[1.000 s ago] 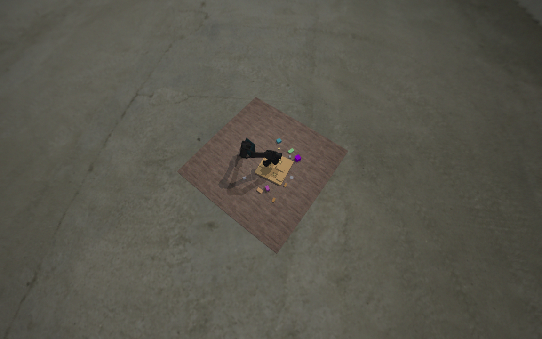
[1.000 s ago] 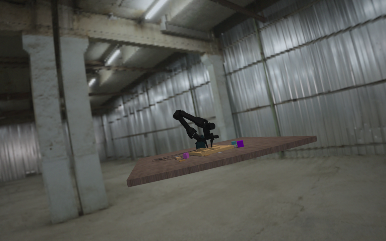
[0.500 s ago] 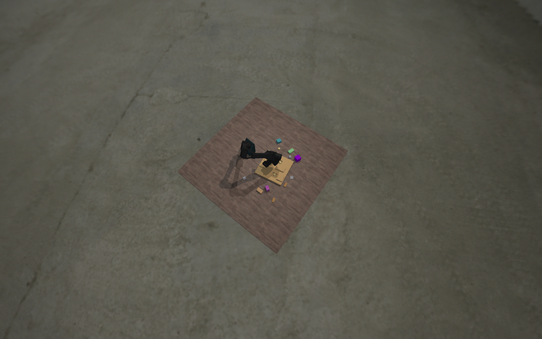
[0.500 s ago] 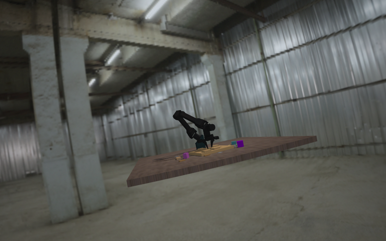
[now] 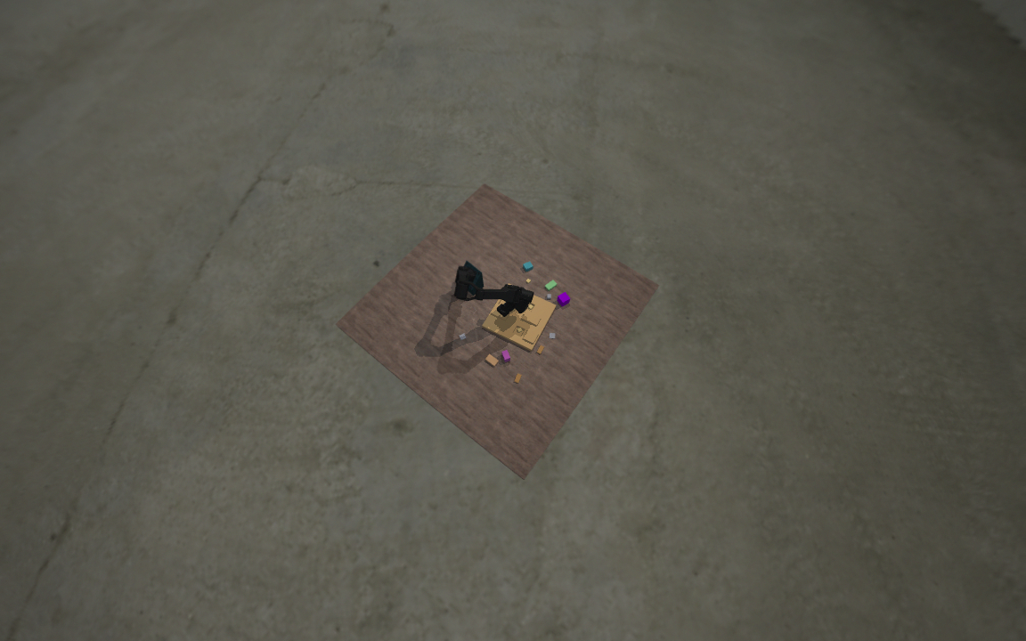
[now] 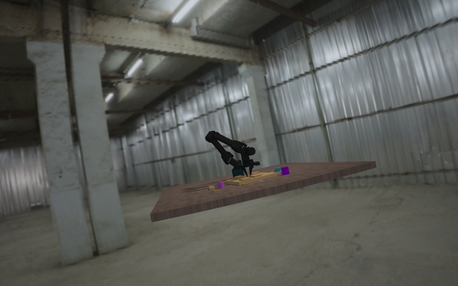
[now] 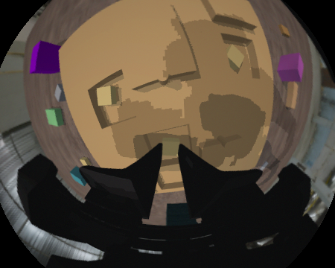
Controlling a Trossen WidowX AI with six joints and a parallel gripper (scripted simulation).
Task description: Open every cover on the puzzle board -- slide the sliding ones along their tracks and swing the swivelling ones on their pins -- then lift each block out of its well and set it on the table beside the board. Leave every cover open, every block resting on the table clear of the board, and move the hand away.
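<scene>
My gripper tip is 50 mm short of the tan puzzle board. The rest, counted from my gripper tip: purple cube: 180 mm ahead, 220 mm to the left, 10 mm above; then magenta block: 150 mm ahead, 230 mm to the right, 10 mm above; then green block: 70 mm ahead, 250 mm to the left, 10 mm below.
</scene>
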